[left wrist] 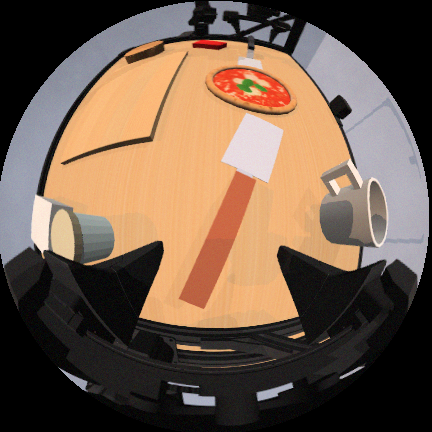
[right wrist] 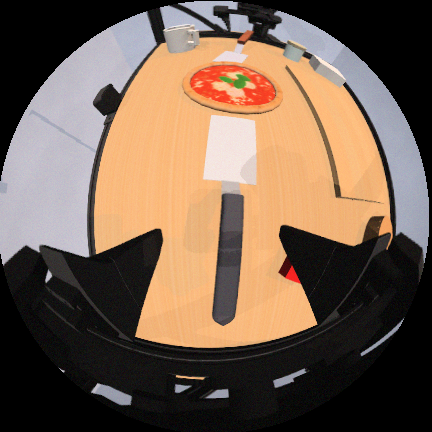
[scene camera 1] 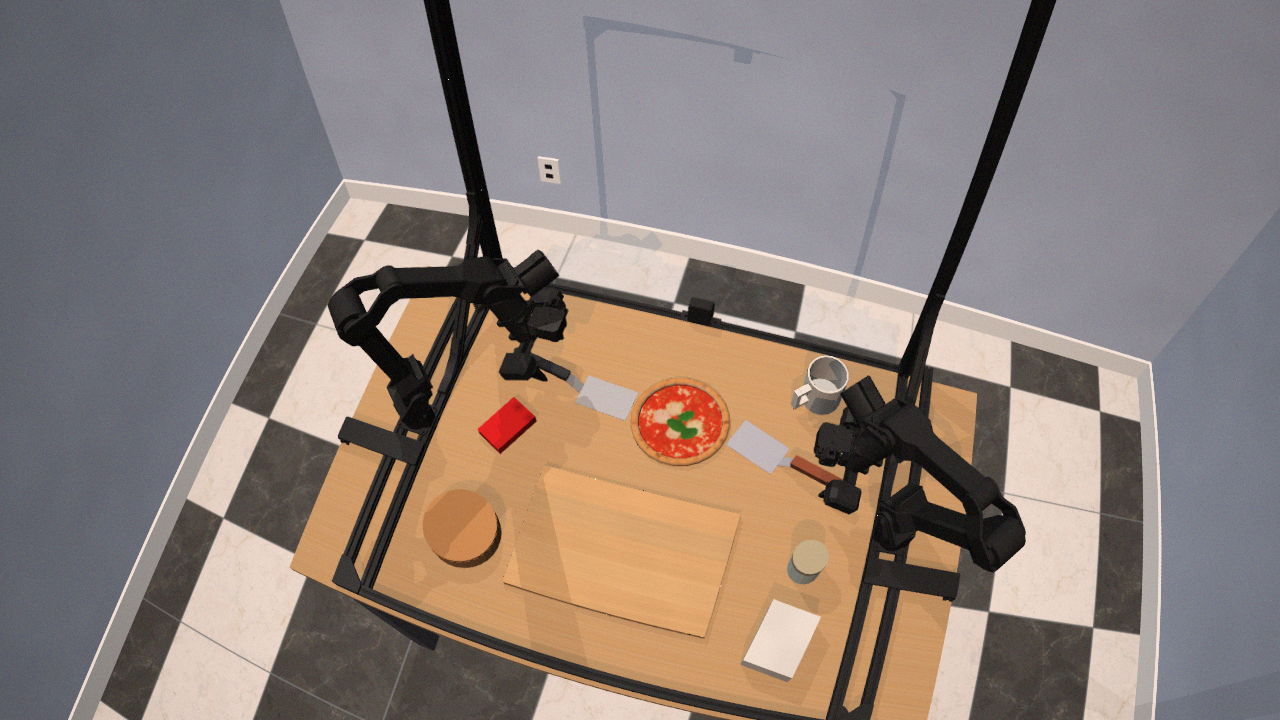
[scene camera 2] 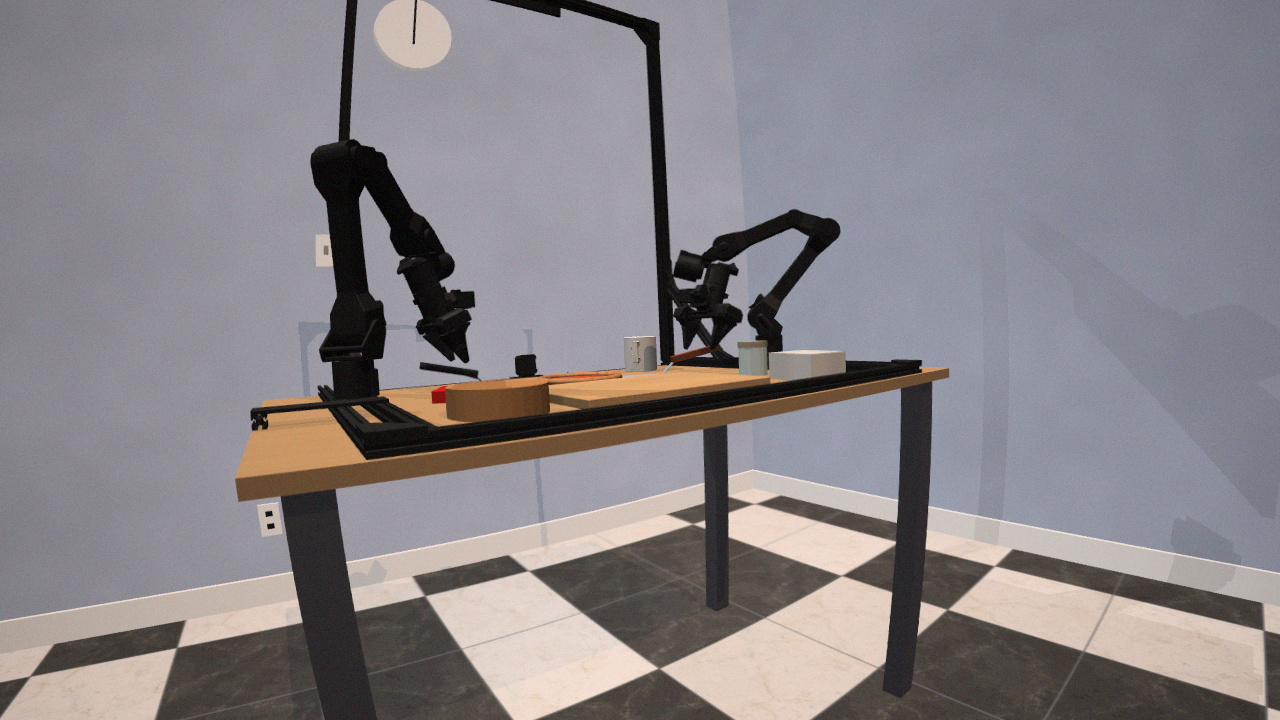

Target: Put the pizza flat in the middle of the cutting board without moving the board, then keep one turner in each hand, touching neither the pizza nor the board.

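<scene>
The pizza [scene camera 1: 680,420] [left wrist: 251,89] [right wrist: 232,87] lies flat on the table, between the two turner blades and behind the bare cutting board [scene camera 1: 626,555] [left wrist: 125,110]. The black-handled turner [scene camera 1: 606,397] [right wrist: 230,150] has its blade left of the pizza in scene camera 1; the brown-handled turner [scene camera 1: 814,471] [left wrist: 217,240] has its blade on the right. Their handles slope up off the table. My left gripper [scene camera 2: 705,343] [left wrist: 222,250] is open and empty, above the brown handle. My right gripper [scene camera 2: 456,356] [right wrist: 222,232] is open and empty, above the black handle. Wrists partly hide the fingers in scene camera 1.
A red block [scene camera 1: 507,424] lies near the black-handled turner. A round wooden piece [scene camera 1: 460,526] is left of the board. A grey mug [scene camera 1: 824,386] stands behind the brown-handled turner. A lidded jar [scene camera 1: 808,561] and a white box [scene camera 1: 781,639] are right of the board.
</scene>
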